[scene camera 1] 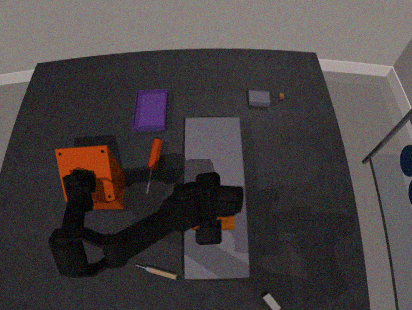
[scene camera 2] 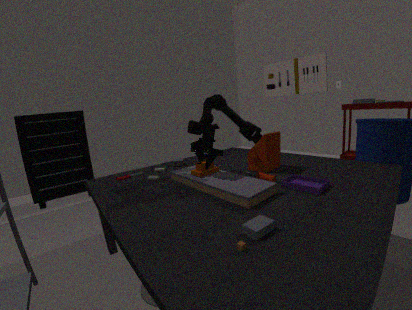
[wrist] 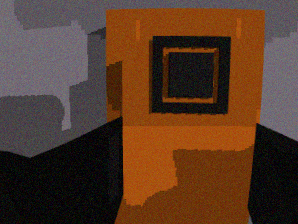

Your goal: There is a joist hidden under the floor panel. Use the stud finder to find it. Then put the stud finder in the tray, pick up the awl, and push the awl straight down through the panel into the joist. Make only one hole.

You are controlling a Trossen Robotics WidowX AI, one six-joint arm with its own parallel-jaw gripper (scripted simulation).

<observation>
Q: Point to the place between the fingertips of my gripper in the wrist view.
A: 182, 124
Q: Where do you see a stud finder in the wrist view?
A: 188, 87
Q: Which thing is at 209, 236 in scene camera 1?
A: My gripper.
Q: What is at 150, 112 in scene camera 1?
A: A purple tray.
</observation>
